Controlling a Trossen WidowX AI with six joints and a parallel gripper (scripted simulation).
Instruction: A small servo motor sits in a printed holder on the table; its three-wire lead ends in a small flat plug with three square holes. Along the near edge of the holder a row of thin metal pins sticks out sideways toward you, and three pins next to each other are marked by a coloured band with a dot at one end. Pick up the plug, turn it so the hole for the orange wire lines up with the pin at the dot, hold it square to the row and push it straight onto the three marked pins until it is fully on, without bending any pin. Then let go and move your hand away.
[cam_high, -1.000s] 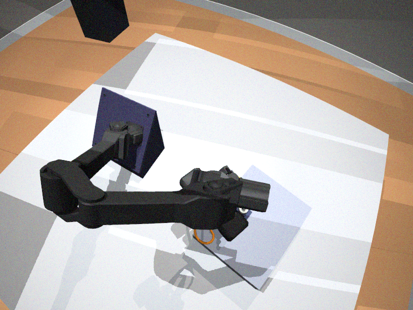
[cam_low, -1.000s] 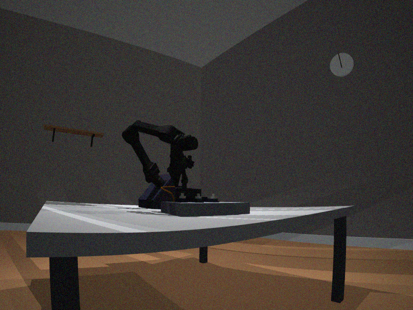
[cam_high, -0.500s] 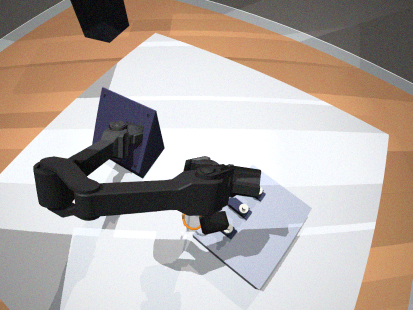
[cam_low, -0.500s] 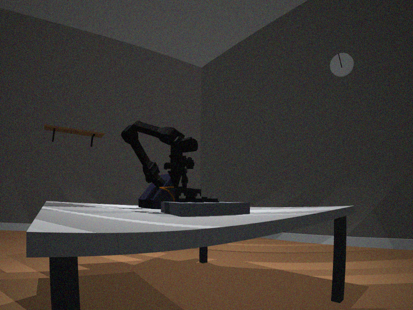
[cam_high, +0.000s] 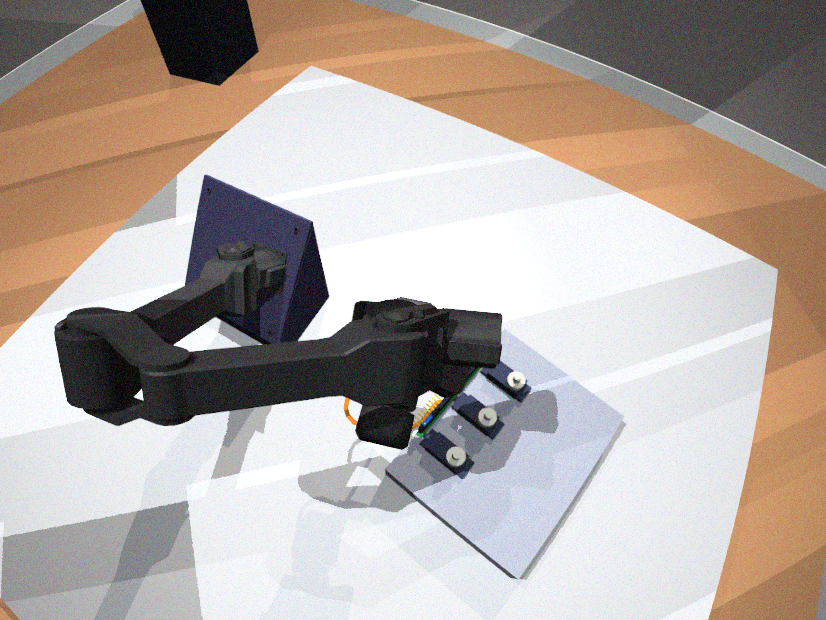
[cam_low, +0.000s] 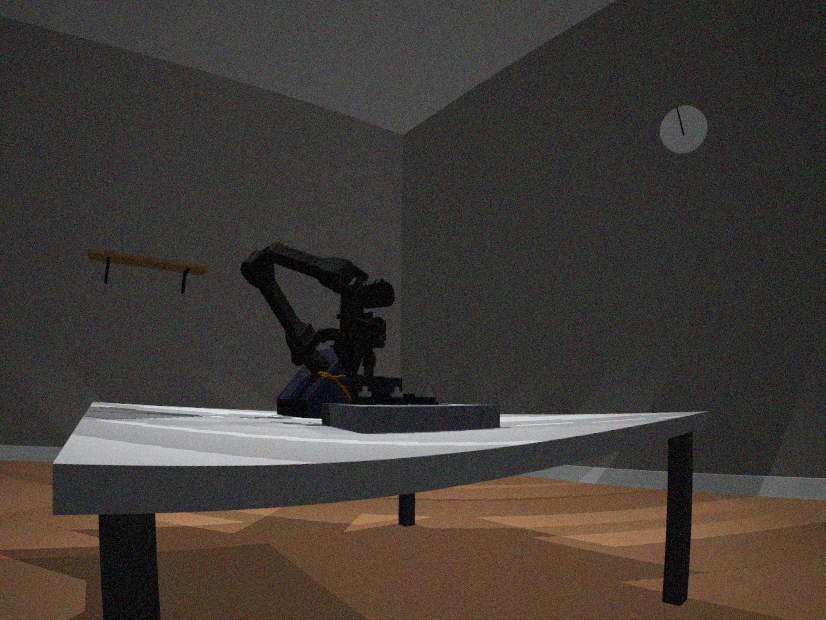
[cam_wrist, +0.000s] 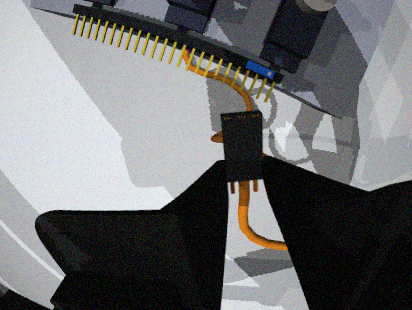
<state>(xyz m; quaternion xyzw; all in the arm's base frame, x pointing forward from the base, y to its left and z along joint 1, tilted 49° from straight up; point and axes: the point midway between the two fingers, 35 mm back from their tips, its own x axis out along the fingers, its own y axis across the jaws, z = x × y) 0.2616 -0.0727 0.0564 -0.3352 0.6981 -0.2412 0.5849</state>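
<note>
The blue mark lies 50 mm ahead of my gripper tip, 40 mm below it and 10 mm to the right of it. From my gripper tip the other things lie so: printed holder 220 mm ahead, 90 mm below; servo 120 mm ahead, 70 mm below, 30 mm to the left.
</note>
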